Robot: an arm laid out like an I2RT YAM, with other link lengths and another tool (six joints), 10 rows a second.
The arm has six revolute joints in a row. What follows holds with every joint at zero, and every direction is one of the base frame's.
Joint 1 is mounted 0.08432 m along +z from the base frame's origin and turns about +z.
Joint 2 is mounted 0.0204 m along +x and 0.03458 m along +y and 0.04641 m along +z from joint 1 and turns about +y.
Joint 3 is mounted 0.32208 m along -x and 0.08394 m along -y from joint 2 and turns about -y.
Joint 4 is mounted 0.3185 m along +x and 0.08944 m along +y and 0.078 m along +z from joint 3 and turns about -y.
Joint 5 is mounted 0.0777 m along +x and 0.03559 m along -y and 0.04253 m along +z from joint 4 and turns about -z.
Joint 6 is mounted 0.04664 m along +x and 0.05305 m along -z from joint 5 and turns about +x.
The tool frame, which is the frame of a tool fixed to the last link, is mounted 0.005 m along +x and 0.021 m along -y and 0.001 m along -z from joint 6; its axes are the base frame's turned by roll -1.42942, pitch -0.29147 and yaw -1.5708 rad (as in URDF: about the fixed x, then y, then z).
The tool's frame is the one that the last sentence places.
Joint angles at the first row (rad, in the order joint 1, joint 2, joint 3, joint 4, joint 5, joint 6):
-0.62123, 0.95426, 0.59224, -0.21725, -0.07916, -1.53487
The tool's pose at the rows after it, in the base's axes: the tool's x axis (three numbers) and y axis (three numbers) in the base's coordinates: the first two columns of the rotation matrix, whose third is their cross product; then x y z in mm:
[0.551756 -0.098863 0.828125 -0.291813 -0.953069 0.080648 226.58 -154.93 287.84]
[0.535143 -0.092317 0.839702 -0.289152 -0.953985 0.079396 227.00 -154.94 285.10]
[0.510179 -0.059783 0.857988 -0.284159 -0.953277 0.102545 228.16 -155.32 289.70]
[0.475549 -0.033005 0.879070 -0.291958 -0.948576 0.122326 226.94 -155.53 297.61]
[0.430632 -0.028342 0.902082 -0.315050 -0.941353 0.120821 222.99 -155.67 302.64]
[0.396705 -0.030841 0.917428 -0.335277 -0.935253 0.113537 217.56 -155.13 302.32]
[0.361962 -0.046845 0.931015 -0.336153 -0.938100 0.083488 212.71 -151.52 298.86]
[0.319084 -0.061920 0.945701 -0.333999 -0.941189 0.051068 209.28 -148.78 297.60]
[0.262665 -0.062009 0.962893 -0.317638 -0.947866 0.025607 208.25 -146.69 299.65]
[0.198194 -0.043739 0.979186 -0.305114 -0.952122 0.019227 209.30 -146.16 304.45]
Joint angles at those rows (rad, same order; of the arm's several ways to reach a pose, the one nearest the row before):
-0.62618, 0.95808, 0.57927, -0.19169, -0.09097, -1.52608
-0.62657, 0.95771, 0.56363, -0.15658, -0.09937, -1.52189
-0.62657, 0.95276, 0.56020, -0.11537, -0.10166, -1.53410
-0.62964, 0.93671, 0.55905, -0.07916, -0.09977, -1.53678
-0.63649, 0.91380, 0.54644, -0.03872, -0.09709, -1.51579
-0.64525, 0.88942, 0.52319, -0.00552, -0.09631, -1.49595
-0.64601, 0.86196, 0.49420, 0.01852, -0.11309, -1.46200
-0.64639, 0.83984, 0.47131, 0.04980, -0.13255, -1.42385
-0.64567, 0.82609, 0.45415, 0.10281, -0.16272, -1.38953
-0.64336, 0.82455, 0.44232, 0.18024, -0.18140, -1.36473

